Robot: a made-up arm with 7 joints.
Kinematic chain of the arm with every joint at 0, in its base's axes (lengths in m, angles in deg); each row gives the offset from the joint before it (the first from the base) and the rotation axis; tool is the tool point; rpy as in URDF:
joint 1: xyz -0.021 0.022 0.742 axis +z
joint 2: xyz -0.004 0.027 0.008 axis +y
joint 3: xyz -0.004 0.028 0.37 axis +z
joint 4: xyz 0.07 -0.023 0 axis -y
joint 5: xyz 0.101 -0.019 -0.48 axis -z
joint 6: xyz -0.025 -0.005 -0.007 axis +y
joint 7: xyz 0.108 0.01 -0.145 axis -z
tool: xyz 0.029 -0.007 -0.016 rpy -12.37 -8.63 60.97
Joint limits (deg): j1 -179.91..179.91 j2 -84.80..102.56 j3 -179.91..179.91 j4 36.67..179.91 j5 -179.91..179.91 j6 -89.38..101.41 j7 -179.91..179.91
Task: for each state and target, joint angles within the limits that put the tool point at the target. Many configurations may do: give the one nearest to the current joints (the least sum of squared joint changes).
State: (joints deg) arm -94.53 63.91 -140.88 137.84 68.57 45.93 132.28
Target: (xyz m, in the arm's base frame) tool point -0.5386 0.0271 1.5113
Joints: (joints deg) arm -117.36 46.29 -129.59 114.96 67.18 47.91 131.49
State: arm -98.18 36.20 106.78 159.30 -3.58 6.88 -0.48
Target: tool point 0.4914 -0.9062 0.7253
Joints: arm -72.15 90.16 99.54 155.06 2.54 -2.43 1.27
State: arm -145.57 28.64 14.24 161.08 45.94 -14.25 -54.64
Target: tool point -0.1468 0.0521 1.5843
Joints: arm -142.84 17.81 6.36 179.91 38.57 -61.02 -52.53
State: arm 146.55 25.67 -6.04 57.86 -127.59 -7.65 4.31
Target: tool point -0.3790 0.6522 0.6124
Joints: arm 130.24 30.12 -18.48 74.60 -125.90 4.38 4.99
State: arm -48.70 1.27 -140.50 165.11 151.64 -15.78 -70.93
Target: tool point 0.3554 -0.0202 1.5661
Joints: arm -32.83 33.59 -153.10 179.91 142.35 -48.66 -69.56
